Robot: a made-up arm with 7 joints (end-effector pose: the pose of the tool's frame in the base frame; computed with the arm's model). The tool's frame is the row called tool. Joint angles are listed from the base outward.
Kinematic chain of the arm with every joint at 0, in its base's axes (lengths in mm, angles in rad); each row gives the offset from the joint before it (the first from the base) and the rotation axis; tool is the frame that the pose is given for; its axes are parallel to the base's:
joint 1: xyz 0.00 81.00 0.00 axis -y
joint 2: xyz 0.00 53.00 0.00 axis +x
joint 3: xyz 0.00 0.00 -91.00 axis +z
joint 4: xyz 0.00 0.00 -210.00 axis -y
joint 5: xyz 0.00 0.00 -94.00 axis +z
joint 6: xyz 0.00 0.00 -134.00 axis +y
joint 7: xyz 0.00 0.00 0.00 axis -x
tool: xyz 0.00 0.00 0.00
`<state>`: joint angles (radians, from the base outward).
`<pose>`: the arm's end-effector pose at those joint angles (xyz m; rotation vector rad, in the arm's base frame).
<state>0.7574 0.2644 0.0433 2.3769 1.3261 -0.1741 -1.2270</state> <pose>0.2039 0.1763 0.0139 -1.1941 -1.8795 1.2675</pose>
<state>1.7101 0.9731 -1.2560 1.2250 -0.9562 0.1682 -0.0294</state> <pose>0.3686 0.3319 0.1187 2.2994 -1.0868 -1.3195</pose>
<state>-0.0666 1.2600 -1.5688 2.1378 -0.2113 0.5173 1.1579</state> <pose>-0.0154 0.2452 -0.2372 -1.0635 0.6824 -1.7279</pose>
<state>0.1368 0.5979 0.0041 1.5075 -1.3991 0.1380 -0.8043</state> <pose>0.2609 0.3123 -0.2267 2.2567 -1.5683 -0.9772</pose>
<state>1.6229 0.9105 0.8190 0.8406 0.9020 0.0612 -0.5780</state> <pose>0.1736 0.5680 0.1252 0.5644 2.1068 -2.1599</pose>
